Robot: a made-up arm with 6 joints. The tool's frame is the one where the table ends. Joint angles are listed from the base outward.
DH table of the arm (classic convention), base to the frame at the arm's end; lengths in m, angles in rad. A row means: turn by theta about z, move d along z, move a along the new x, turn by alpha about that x. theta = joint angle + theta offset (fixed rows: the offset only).
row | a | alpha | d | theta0
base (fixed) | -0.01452 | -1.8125 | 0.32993 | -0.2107
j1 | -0.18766 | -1.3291 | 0.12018 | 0
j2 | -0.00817 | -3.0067 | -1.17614 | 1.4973
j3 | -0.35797 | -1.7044 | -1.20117 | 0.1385
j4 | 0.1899 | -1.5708 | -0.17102 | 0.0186
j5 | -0.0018 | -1.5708 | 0.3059 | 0
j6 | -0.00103 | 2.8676 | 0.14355 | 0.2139
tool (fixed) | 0 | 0 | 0.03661 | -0.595
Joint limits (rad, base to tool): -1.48..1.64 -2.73..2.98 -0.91..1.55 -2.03..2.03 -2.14..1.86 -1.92..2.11
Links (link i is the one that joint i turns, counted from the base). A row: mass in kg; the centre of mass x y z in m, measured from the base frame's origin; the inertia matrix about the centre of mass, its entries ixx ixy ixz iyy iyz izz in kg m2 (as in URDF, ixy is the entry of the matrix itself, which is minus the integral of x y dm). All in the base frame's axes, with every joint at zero. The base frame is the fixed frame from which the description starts. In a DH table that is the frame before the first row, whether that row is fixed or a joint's. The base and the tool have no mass.
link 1: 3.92; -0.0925 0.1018 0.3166; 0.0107 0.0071 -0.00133 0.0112 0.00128 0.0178
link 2: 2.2; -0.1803 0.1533 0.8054; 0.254 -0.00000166 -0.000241 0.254 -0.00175 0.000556
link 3: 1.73; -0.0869 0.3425 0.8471; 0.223 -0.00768 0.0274 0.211 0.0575 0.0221
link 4: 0.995; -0.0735 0.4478 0.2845; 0.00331 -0.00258 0 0.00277 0 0.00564
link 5: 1.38; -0.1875 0.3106 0.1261; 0.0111 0 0 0.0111 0.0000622 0.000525
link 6: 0.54; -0.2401 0.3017 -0.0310; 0.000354 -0.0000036 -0.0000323 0.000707 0 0.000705
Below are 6 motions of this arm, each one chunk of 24 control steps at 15 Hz.
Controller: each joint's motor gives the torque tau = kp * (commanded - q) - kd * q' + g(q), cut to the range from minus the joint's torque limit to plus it. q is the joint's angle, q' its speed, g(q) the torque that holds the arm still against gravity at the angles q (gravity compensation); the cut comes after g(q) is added. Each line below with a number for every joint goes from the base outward.
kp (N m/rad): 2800 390 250 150 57 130
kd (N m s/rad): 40 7.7 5.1 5.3 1.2 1.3
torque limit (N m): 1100 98 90 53 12 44
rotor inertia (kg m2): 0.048 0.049 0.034 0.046 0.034 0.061
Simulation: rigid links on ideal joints. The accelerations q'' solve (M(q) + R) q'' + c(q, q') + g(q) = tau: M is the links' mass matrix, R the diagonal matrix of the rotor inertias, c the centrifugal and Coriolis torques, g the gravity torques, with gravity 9.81 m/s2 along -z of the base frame. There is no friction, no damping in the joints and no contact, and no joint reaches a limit. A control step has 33 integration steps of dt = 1/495 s. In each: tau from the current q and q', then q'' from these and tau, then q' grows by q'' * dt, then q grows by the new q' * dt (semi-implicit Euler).
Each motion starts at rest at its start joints. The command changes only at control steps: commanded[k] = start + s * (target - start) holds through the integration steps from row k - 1 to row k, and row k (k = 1, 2, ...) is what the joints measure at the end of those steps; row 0 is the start. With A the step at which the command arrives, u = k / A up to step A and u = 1 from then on. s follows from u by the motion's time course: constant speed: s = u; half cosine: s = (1 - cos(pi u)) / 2; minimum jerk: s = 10 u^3 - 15 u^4 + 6 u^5; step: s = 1 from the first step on.
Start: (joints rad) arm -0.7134 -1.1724 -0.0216 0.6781 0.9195 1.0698
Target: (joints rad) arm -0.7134 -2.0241 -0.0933 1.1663 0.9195 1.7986
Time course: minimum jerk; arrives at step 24
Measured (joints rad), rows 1 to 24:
1: -0.7134 -1.1729 -0.0218 0.6784 0.9195 1.0705
2: -0.7134 -1.1766 -0.0227 0.6804 0.9196 1.0749
3: -0.7133 -1.1861 -0.0240 0.6860 0.9198 1.0846
4: -0.7132 -1.2034 -0.0253 0.6958 0.9198 1.1009
5: -0.7132 -1.2291 -0.0269 0.7102 0.9198 1.1244
6: -0.7132 -1.2635 -0.0290 0.7295 0.9198 1.1551
7: -0.7132 -1.3060 -0.0320 0.7537 0.9198 1.1929
8: -0.7132 -1.3560 -0.0359 0.7823 0.9199 1.2369
9: -0.7132 -1.4125 -0.0403 0.8148 0.9199 1.2862
10: -0.7132 -1.4741 -0.0450 0.8501 0.9199 1.3395
11: -0.7132 -1.5392 -0.0499 0.8874 0.9198 1.3955
12: -0.7132 -1.6060 -0.0549 0.9256 0.9197 1.4525
13: -0.7133 -1.6726 -0.0599 0.9637 0.9196 1.5090
14: -0.7133 -1.7372 -0.0648 1.0006 0.9195 1.5634
15: -0.7134 -1.7980 -0.0694 1.0353 0.9194 1.6144
16: -0.7134 -1.8535 -0.0735 1.0669 0.9193 1.6604
17: -0.7134 -1.9022 -0.0772 1.0947 0.9192 1.7005
18: -0.7135 -1.9432 -0.0805 1.1180 0.9191 1.7338
19: -0.7135 -1.9756 -0.0833 1.1366 0.9191 1.7599
20: -0.7135 -1.9992 -0.0858 1.1503 0.9191 1.7787
21: -0.7135 -2.0146 -0.0879 1.1594 0.9191 1.7907
22: -0.7135 -2.0227 -0.0897 1.1644 0.9192 1.7968
23: -0.7135 -2.0251 -0.0913 1.1663 0.9193 1.7987
24: -0.7134 -2.0245 -0.0928 1.1664 0.9194 1.7986

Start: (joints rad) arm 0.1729 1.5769 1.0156 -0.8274 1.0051 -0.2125
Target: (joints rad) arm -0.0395 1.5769 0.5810 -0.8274 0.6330 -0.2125
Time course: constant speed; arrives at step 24
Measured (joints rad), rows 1 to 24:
1: 0.1612 1.5768 0.9971 -0.8295 0.9865 -0.2125
2: 0.1528 1.5780 0.9756 -0.8258 0.9721 -0.2126
3: 0.1442 1.5781 0.9573 -0.8268 0.9565 -0.2125
4: 0.1351 1.5776 0.9406 -0.8272 0.9407 -0.2125
5: 0.1263 1.5776 0.9225 -0.8270 0.9253 -0.2125
6: 0.1175 1.5778 0.9038 -0.8270 0.9098 -0.2125
7: 0.1086 1.5778 0.8858 -0.8270 0.8943 -0.2125
8: 0.0998 1.5777 0.8679 -0.8270 0.8788 -0.2125
9: 0.0909 1.5777 0.8497 -0.8270 0.8633 -0.2125
10: 0.0821 1.5778 0.8315 -0.8270 0.8478 -0.2125
11: 0.0732 1.5778 0.8135 -0.8270 0.8323 -0.2125
12: 0.0644 1.5778 0.7954 -0.8270 0.8168 -0.2125
13: 0.0555 1.5778 0.7773 -0.8270 0.8013 -0.2125
14: 0.0467 1.5778 0.7591 -0.8270 0.7858 -0.2125
15: 0.0378 1.5778 0.7411 -0.8270 0.7703 -0.2125
16: 0.0290 1.5778 0.7230 -0.8270 0.7548 -0.2125
17: 0.0201 1.5778 0.7048 -0.8270 0.7393 -0.2125
18: 0.0113 1.5778 0.6867 -0.8270 0.7237 -0.2125
19: 0.0024 1.5778 0.6686 -0.8270 0.7082 -0.2125
20: -0.0064 1.5778 0.6505 -0.8271 0.6927 -0.2125
21: -0.0153 1.5778 0.6324 -0.8271 0.6772 -0.2125
22: -0.0241 1.5779 0.6143 -0.8271 0.6617 -0.2125
23: -0.0330 1.5779 0.5962 -0.8271 0.6462 -0.2125
24: -0.0418 1.5779 0.5781 -0.8271 0.6307 -0.2125

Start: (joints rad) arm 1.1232 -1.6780 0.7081 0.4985 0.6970 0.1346
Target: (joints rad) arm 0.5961 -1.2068 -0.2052 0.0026 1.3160 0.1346
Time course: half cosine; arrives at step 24
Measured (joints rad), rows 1 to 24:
1: 1.1202 -1.6761 0.7046 0.4961 0.6999 0.1346
2: 1.1120 -1.6698 0.6928 0.4895 0.7084 0.1346
3: 1.0997 -1.6590 0.6715 0.4793 0.7223 0.1346
4: 1.0835 -1.6443 0.6425 0.4658 0.7412 0.1346
5: 1.0632 -1.6263 0.6074 0.4485 0.7645 0.1346
6: 1.0395 -1.6054 0.5671 0.4273 0.7919 0.1346
7: 1.0128 -1.5817 0.5211 0.4031 0.8229 0.1346
8: 0.9834 -1.5553 0.4702 0.3765 0.8572 0.1346
9: 0.9519 -1.5270 0.4155 0.3479 0.8940 0.1346
10: 0.9188 -1.4972 0.3583 0.3175 0.9328 0.1346
11: 0.8846 -1.4666 0.2994 0.2858 0.9728 0.1346
12: 0.8501 -1.4355 0.2398 0.2536 1.0133 0.1346
13: 0.8157 -1.4045 0.1802 0.2213 1.0538 0.1346
14: 0.7821 -1.3742 0.1219 0.1896 1.0935 0.1346
15: 0.7498 -1.3450 0.0659 0.1588 1.1316 0.1346
16: 0.7194 -1.3176 0.0130 0.1296 1.1676 0.1346
17: 0.6914 -1.2923 -0.0359 0.1024 1.2009 0.1346
18: 0.6663 -1.2695 -0.0799 0.0778 1.2308 0.1346
19: 0.6445 -1.2498 -0.1183 0.0561 1.2569 0.1346
20: 0.6263 -1.2334 -0.1505 0.0378 1.2787 0.1346
21: 0.6122 -1.2206 -0.1757 0.0230 1.2958 0.1346
22: 0.6023 -1.2116 -0.1938 0.0122 1.3080 0.1346
23: 0.5968 -1.2066 -0.2042 0.0055 1.3150 0.1346
24: 0.5958 -1.2056 -0.2069 0.0031 1.3167 0.1346

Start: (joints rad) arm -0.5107 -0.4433 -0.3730 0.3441 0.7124 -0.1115
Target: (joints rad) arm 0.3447 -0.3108 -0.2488 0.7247 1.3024 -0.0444
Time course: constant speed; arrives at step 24
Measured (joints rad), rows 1 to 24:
1: -0.4648 -0.4433 -0.3610 0.3554 0.7392 -0.1074
2: -0.4279 -0.4356 -0.3616 0.3721 0.7651 -0.1050
3: -0.3954 -0.4250 -0.3621 0.3910 0.7905 -0.1023
4: -0.3575 -0.4203 -0.3570 0.4076 0.8152 -0.0994
5: -0.3229 -0.4167 -0.3484 0.4224 0.8391 -0.0966
6: -0.2872 -0.4125 -0.3409 0.4371 0.8633 -0.0938
7: -0.2514 -0.4065 -0.3366 0.4530 0.8880 -0.0910
8: -0.2158 -0.3997 -0.3333 0.4696 0.9129 -0.0882
9: -0.1801 -0.3938 -0.3287 0.4859 0.9376 -0.0854
10: -0.1445 -0.3888 -0.3227 0.5016 0.9620 -0.0826
11: -0.1089 -0.3838 -0.3166 0.5171 0.9864 -0.0798
12: -0.0732 -0.3784 -0.3113 0.5328 1.0110 -0.0770
13: -0.0376 -0.3725 -0.3067 0.5489 1.0357 -0.0742
14: -0.0019 -0.3667 -0.3019 0.5649 1.0603 -0.0714
15: 0.0337 -0.3612 -0.2966 0.5808 1.0849 -0.0686
16: 0.0694 -0.3559 -0.2910 0.5966 1.1094 -0.0658
17: 0.1050 -0.3505 -0.2857 0.6124 1.1339 -0.0630
18: 0.1406 -0.3449 -0.2806 0.6283 1.1585 -0.0602
19: 0.1763 -0.3393 -0.2755 0.6442 1.1831 -0.0574
20: 0.2119 -0.3337 -0.2704 0.6602 1.2077 -0.0546
21: 0.2476 -0.3282 -0.2651 0.6760 1.2323 -0.0518
22: 0.2832 -0.3227 -0.2598 0.6919 1.2569 -0.0490
23: 0.3189 -0.3172 -0.2546 0.7077 1.2814 -0.0462
24: 0.3545 -0.3117 -0.2494 0.7236 1.3060 -0.0434

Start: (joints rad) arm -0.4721 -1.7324 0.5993 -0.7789 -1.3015 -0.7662
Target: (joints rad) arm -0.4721 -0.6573 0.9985 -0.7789 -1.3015 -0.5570
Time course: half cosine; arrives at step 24
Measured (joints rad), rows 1 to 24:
1: -0.4721 -1.7276 0.6012 -0.7789 -1.3014 -0.7649
2: -0.4721 -1.7135 0.6062 -0.7789 -1.3013 -0.7616
3: -0.4721 -1.6903 0.6142 -0.7788 -1.3010 -0.7567
4: -0.4721 -1.6587 0.6254 -0.7788 -1.3009 -0.7502
5: -0.4721 -1.6193 0.6398 -0.7788 -1.3007 -0.7421
6: -0.4721 -1.5725 0.6568 -0.7788 -1.3005 -0.7327
7: -0.4721 -1.5194 0.6762 -0.7788 -1.3003 -0.7220
8: -0.4721 -1.4606 0.6978 -0.7788 -1.3001 -0.7103
9: -0.4720 -1.3974 0.7211 -0.7788 -1.3000 -0.6978
10: -0.4720 -1.3307 0.7457 -0.7787 -1.2998 -0.6847
11: -0.4720 -1.2617 0.7712 -0.7788 -1.2997 -0.6711
12: -0.4720 -1.1915 0.7972 -0.7788 -1.2996 -0.6574
13: -0.4720 -1.1214 0.8233 -0.7788 -1.2996 -0.6438
14: -0.4720 -1.0525 0.8489 -0.7788 -1.2996 -0.6305
15: -0.4720 -0.9861 0.8737 -0.7788 -1.2996 -0.6177
16: -0.4720 -0.9232 0.8972 -0.7788 -1.2996 -0.6057
17: -0.4720 -0.8650 0.9190 -0.7788 -1.2997 -0.5946
18: -0.4720 -0.8124 0.9387 -0.7788 -1.2999 -0.5846
19: -0.4720 -0.7663 0.9561 -0.7789 -1.3000 -0.5760
20: -0.4720 -0.7275 0.9707 -0.7789 -1.3003 -0.5689
21: -0.4721 -0.6968 0.9824 -0.7789 -1.3005 -0.5633
22: -0.4721 -0.6746 0.9910 -0.7789 -1.3008 -0.5594
23: -0.4721 -0.6612 0.9963 -0.7789 -1.3011 -0.5573
24: -0.4721 -0.6570 0.9982 -0.7789 -1.3013 -0.5569

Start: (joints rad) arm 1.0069 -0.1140 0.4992 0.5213 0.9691 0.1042
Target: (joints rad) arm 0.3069 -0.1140 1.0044 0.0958 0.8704 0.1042
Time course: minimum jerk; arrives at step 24
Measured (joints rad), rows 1 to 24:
1: 1.0063 -0.1139 0.4993 0.5212 0.9691 0.1042
2: 1.0025 -0.1135 0.5006 0.5201 0.9688 0.1042
3: 0.9935 -0.1132 0.5054 0.5164 0.9679 0.1042
4: 0.9782 -0.1133 0.5157 0.5086 0.9659 0.1042
5: 0.9559 -0.1138 0.5317 0.4964 0.9628 0.1041
6: 0.9266 -0.1143 0.5528 0.4798 0.9586 0.1041
7: 0.8906 -0.1148 0.5786 0.4592 0.9536 0.1041
8: 0.8485 -0.1153 0.6088 0.4348 0.9477 0.1041
9: 0.8013 -0.1159 0.6431 0.4071 0.9409 0.1041
10: 0.7501 -0.1165 0.6805 0.3766 0.9336 0.1041
11: 0.6964 -0.1171 0.7197 0.3442 0.9259 0.1041
12: 0.6416 -0.1175 0.7597 0.3109 0.9180 0.1041
13: 0.5872 -0.1178 0.7994 0.2776 0.9102 0.1041
14: 0.5347 -0.1180 0.8378 0.2450 0.9027 0.1041
15: 0.4856 -0.1181 0.8739 0.2141 0.8956 0.1041
16: 0.4411 -0.1180 0.9066 0.1858 0.8892 0.1042
17: 0.4023 -0.1177 0.9352 0.1608 0.8836 0.1042
18: 0.3700 -0.1173 0.9591 0.1396 0.8790 0.1042
19: 0.3446 -0.1168 0.9779 0.1225 0.8753 0.1042
20: 0.3263 -0.1163 0.9915 0.1099 0.8727 0.1042
21: 0.3145 -0.1157 1.0002 0.1015 0.8710 0.1042
22: 0.3085 -0.1151 1.0045 0.0969 0.8703 0.1042
23: 0.3067 -0.1146 1.0055 0.0953 0.8701 0.1042
24: 0.3069 -0.1141 1.0047 0.0954 0.8703 0.1042

